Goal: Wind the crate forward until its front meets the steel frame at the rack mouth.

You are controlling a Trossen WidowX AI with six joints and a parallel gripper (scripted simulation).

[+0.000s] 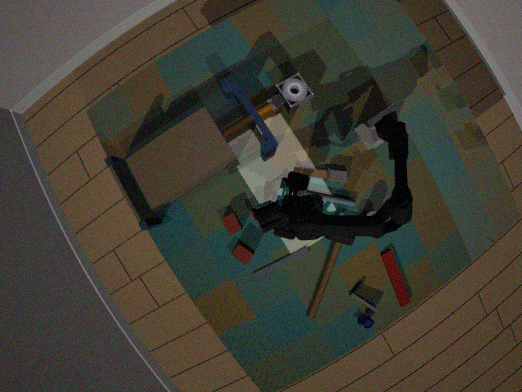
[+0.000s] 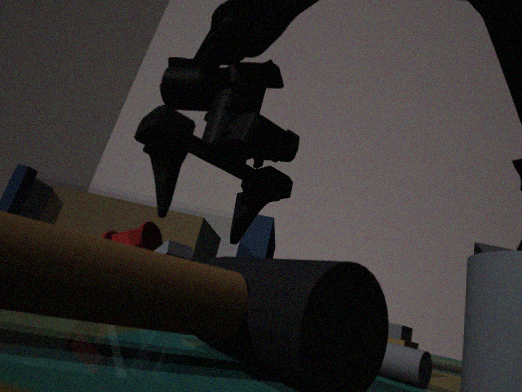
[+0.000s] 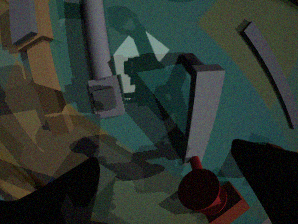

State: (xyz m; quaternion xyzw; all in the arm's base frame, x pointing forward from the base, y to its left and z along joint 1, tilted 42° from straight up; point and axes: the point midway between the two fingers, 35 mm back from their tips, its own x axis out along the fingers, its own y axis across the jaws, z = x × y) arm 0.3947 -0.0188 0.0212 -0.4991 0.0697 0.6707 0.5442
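Now: the red-knobbed crank 5 cm ahead of my gripper tip, 1 cm to the left of it and 5 cm below it. The rest, counted from my gripper tip: grey bar 14 cm ahead, 14 cm to the left, 8 cm below; then red knob 7 cm ahead, 3 cm to the right, 4 cm below; then blue steel frame 9 cm behind, 29 cm to the right, 2 cm above.
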